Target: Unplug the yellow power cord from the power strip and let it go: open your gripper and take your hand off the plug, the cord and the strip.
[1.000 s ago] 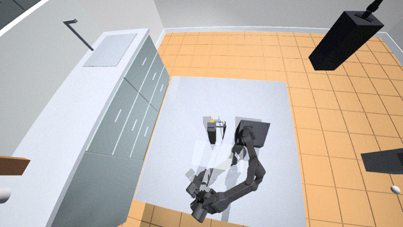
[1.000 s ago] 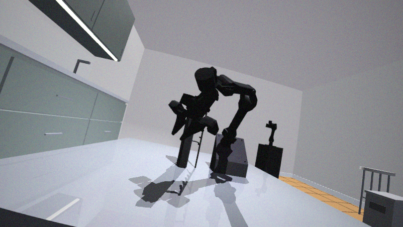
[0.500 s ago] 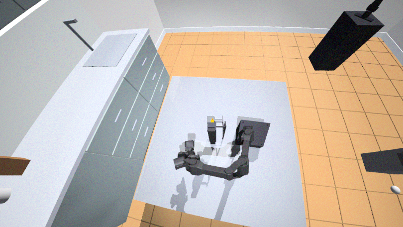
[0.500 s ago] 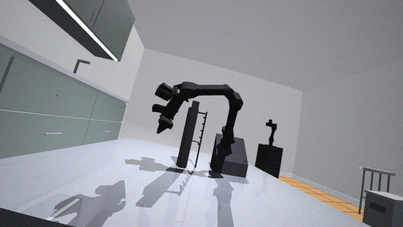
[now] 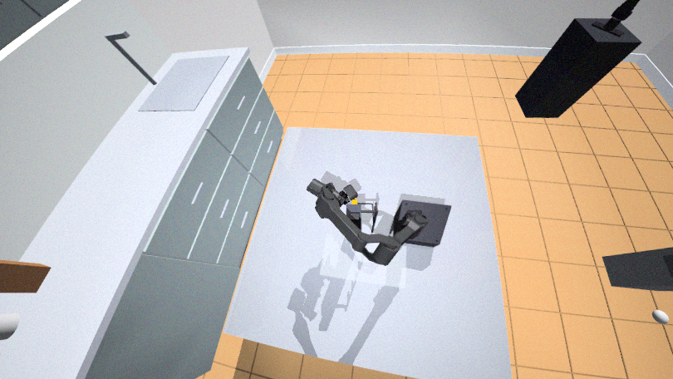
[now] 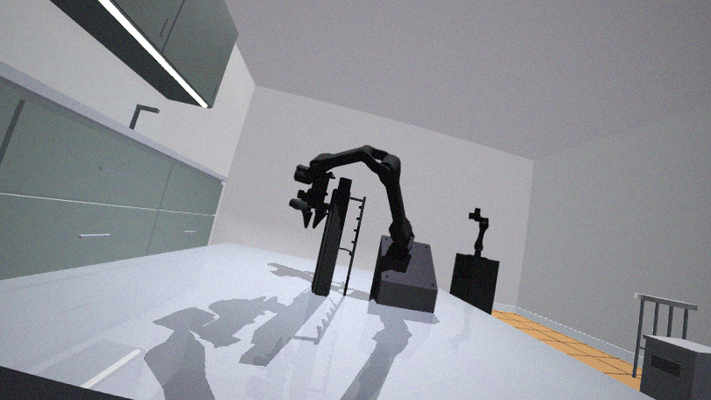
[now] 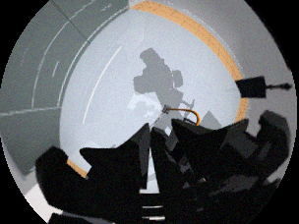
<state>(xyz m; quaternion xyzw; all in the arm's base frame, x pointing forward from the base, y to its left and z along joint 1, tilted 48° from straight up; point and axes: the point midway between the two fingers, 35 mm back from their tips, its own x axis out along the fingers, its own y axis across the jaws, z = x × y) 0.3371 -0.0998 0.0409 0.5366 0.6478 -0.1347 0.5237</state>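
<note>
Now: gripper tip 80 mm past the yellow plug and 20 mm to the right of it.
</note>
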